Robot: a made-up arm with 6 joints.
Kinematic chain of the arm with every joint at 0, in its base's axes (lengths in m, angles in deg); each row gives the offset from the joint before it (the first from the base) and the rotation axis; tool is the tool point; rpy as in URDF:
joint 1: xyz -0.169 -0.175 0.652 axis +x
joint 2: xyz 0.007 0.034 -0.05 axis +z
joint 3: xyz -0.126 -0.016 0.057 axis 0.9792 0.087 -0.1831
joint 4: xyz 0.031 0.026 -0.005 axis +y
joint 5: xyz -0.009 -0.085 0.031 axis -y
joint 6: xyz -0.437 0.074 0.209 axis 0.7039 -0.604 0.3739
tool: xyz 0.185 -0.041 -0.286 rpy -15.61 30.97 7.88
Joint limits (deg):
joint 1: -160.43..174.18
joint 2: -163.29..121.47
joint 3: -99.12..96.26
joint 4: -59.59..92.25
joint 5: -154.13..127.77
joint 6: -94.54..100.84
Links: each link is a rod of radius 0.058 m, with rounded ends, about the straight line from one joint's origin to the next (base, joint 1, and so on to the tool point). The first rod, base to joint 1, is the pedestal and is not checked.
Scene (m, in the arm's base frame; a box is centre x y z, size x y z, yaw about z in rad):
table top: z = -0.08
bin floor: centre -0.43 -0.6 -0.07 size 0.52 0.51 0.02 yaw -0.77
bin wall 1: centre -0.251 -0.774 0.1 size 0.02 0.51 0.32 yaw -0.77
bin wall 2: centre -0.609 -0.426 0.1 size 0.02 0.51 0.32 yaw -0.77
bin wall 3: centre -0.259 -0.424 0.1 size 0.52 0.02 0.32 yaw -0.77
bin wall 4: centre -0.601 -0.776 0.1 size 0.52 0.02 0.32 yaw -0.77
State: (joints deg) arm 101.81 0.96 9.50 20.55 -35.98 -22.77
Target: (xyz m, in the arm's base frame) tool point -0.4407 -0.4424 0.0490
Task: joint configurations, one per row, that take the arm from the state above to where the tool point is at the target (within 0.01 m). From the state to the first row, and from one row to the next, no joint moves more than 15 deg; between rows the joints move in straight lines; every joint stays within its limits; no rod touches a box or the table.
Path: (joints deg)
1: 98.46 8.31 8.19 25.19 -40.38 -27.10
2: 101.25 10.09 10.09 22.35 -38.70 -41.65
3: 104.04 11.86 11.98 19.51 -37.02 -56.20
4: 106.83 13.63 13.88 16.66 -35.34 -70.75
5: 109.63 15.41 15.77 13.82 -33.66 -85.29

